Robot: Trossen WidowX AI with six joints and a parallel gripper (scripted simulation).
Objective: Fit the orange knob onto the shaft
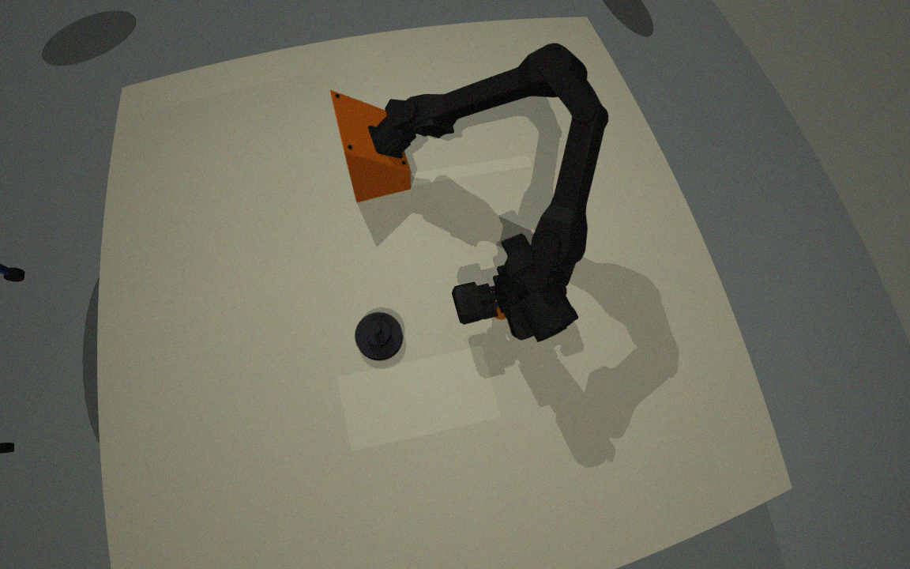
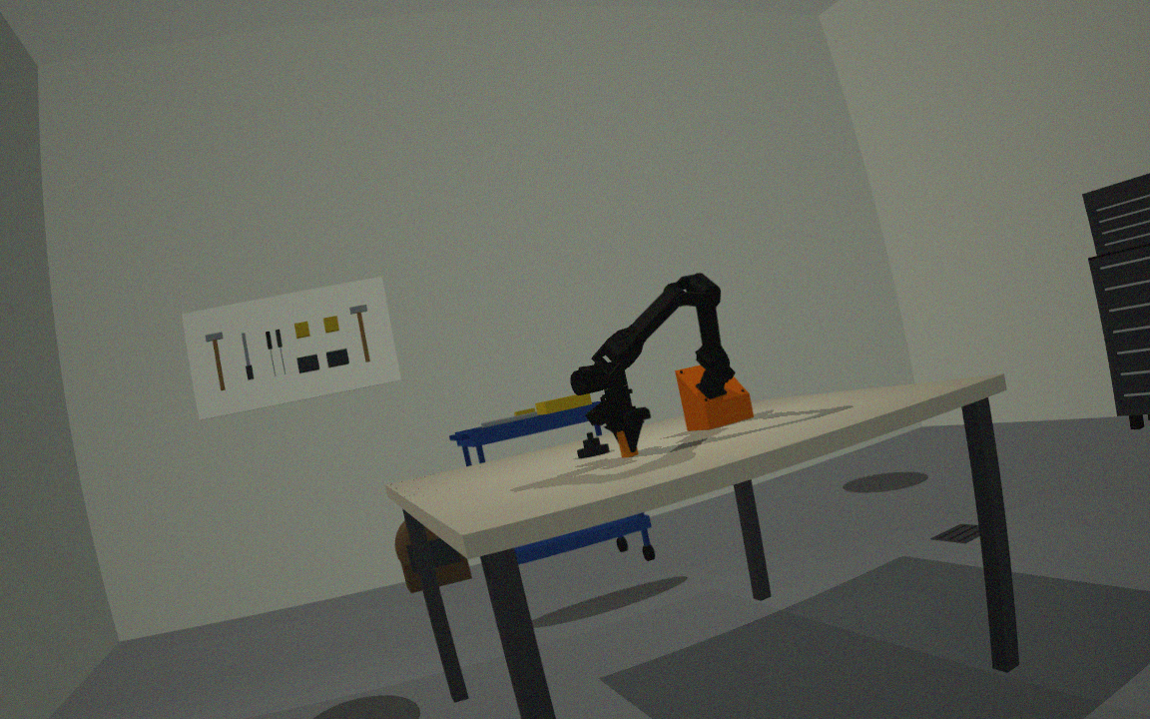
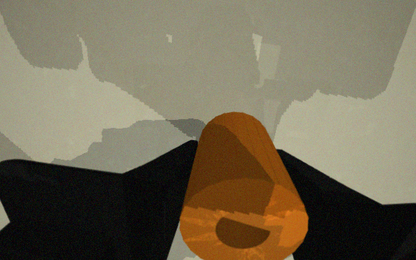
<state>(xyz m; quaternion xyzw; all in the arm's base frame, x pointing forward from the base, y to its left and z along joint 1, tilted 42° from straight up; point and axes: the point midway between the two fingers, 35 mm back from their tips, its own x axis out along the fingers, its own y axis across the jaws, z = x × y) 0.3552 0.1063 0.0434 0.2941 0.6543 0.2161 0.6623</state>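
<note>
Right now my gripper tip is 2 cm past the dark round pedestal, 23 cm to the left of it and 2 cm below it. The rest, counted from my gripper tip: orange knob: 2 cm above.
</note>
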